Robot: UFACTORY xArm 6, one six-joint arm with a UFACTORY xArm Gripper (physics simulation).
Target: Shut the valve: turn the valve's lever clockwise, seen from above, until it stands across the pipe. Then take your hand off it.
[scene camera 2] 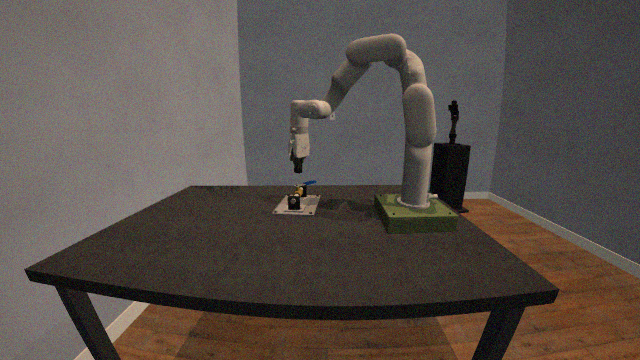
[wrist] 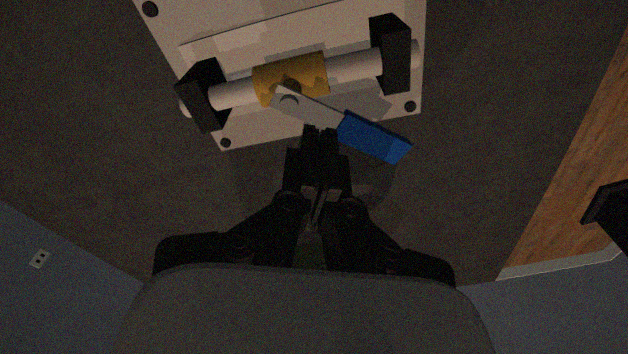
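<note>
The valve's brass body (scene camera 2: 299, 192) (wrist: 300, 75) sits on a grey pipe (wrist: 355, 66) held by black blocks on a pale plate (scene camera 2: 311, 206) (wrist: 200, 15). The lever, with its blue handle (scene camera 2: 310, 183) (wrist: 375, 137), stands at a slant to the pipe, neither along it nor square across it. In the wrist view it points to the lower right from its pivot. My gripper (scene camera 2: 298, 171) (wrist: 315, 147) is shut and empty. In the scene view it hangs above the valve, clear of it. In the wrist view its fingertips appear beside the near end of the blue handle.
The arm stands on a green base (scene camera 2: 422, 224) to the right of the plate on the dark table (scene camera 2: 320, 260). A black cabinet (scene camera 2: 450, 172) with a dark object (scene camera 2: 454, 120) on top stands behind the table at the right.
</note>
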